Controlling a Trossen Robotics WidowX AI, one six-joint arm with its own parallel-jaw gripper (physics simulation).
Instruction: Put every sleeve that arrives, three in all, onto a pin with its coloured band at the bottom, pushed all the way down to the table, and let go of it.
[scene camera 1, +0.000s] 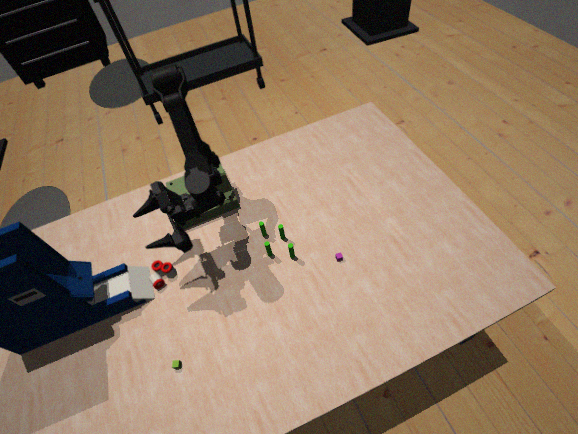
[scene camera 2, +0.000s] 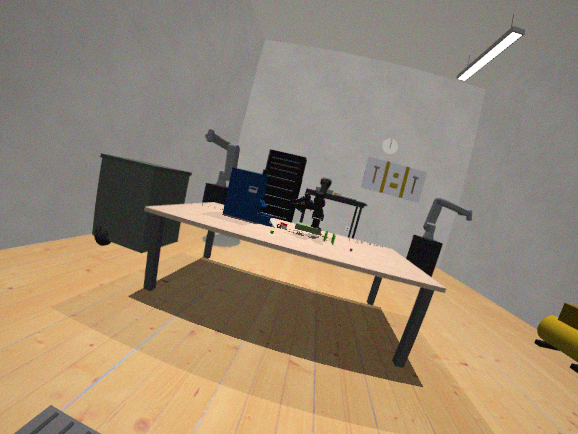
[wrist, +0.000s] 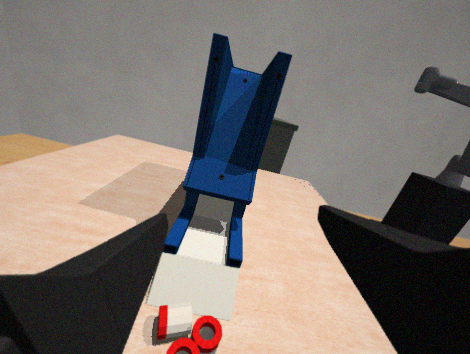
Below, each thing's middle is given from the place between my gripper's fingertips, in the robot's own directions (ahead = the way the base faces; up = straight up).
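Labels:
From the blue feeder (scene camera 1: 53, 296), you'd find my hand 4 cm above it, 4 cm short of it and 25 cm to the left of it.

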